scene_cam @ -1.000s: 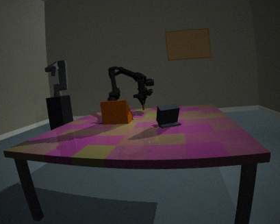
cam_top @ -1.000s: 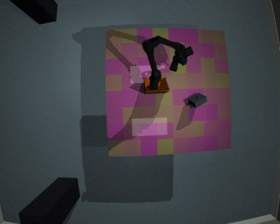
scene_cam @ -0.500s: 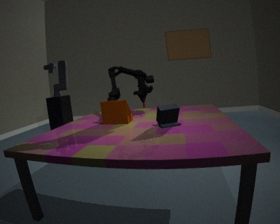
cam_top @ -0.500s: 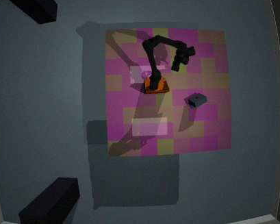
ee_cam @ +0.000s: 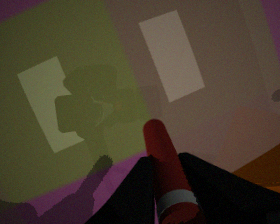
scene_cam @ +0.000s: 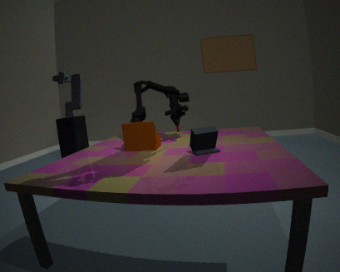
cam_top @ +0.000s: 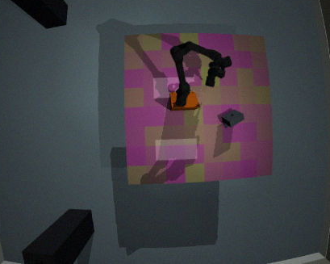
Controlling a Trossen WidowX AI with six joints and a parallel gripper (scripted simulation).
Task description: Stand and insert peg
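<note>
Right now my gripper tip is 180 mm short of the grey sloped panel, 300 mm to the left of it and 40 mm above it. Round my gripper tip: peg 20 mm above.
</note>
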